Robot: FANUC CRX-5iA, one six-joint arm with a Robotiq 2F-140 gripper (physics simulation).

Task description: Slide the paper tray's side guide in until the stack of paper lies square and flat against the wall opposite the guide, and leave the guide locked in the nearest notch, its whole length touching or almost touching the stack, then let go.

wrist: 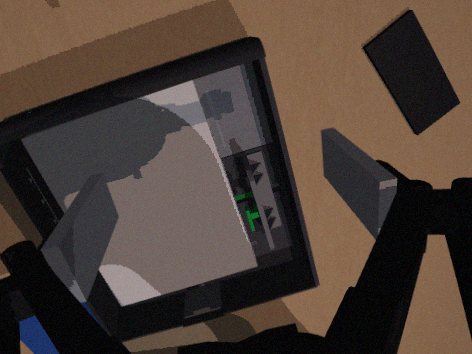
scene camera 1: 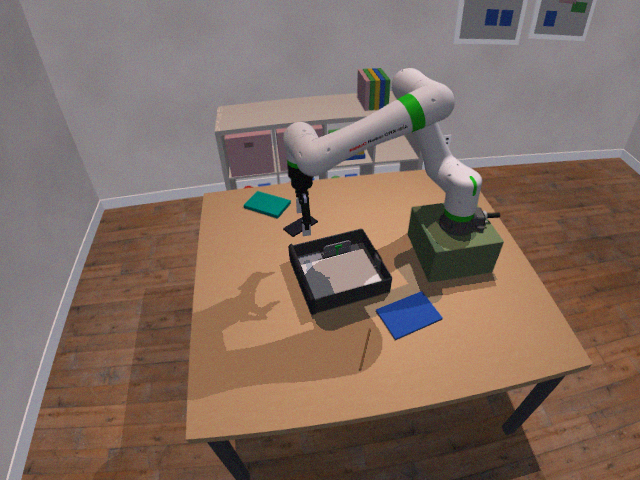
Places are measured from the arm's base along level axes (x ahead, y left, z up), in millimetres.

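Where they show: gripper, between the fingertips: (wrist: 217, 174) (scene camera 1: 303, 223); arm's base, origin of its link: (scene camera 1: 456, 224).
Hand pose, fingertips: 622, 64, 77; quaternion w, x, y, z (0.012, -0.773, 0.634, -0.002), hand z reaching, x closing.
Things, the pixels of their top centre, and the offset from my fingertips, as dx, dy, dz. "spot": a spot on its surface instead.
- paper, centre of its top: (wrist: 150, 210) (scene camera 1: 341, 275) -140, +78, -209
- side guide, a spot on its surface: (wrist: 267, 212) spot: -152, -79, -218
- dark flat slab, centre of its top: (wrist: 415, 76) (scene camera 1: 300, 224) +33, -270, -240
- teal book, centre of its top: (scene camera 1: 267, 202) +205, -428, -230
- blue book, centre of its top: (wrist: 61, 332) (scene camera 1: 409, 313) -392, +255, -240
- thin brown stick, centre of its top: (scene camera 1: 365, 348) -213, +399, -241
The black paper tray (scene camera 1: 352, 299) (wrist: 304, 235) stands on the table. A light stack of paper (scene camera 1: 346, 271) (wrist: 175, 215) lies in it, partly in shadow, near the wall opposite the guide; the finger partly hides that side in the wrist view. The side guide (scene camera 1: 337, 249) (wrist: 267, 212), a grey upright plate with green parts at its foot, stands near the tray's back wall in the scene view. In the wrist view a strip of tray floor shows between guide and stack, and the stack's edge looks slightly turned. My gripper (scene camera 1: 303, 219) (wrist: 217, 174) is open and empty, above the tray's back left area.
A dark flat slab (scene camera 1: 299, 226) (wrist: 412, 72) lies behind the tray, with a teal book (scene camera 1: 267, 204) farther back. A blue book (scene camera 1: 409, 315) (wrist: 37, 335) and a thin brown stick (scene camera 1: 364, 349) lie in front. The green base block (scene camera 1: 462, 255) stands right of the tray.
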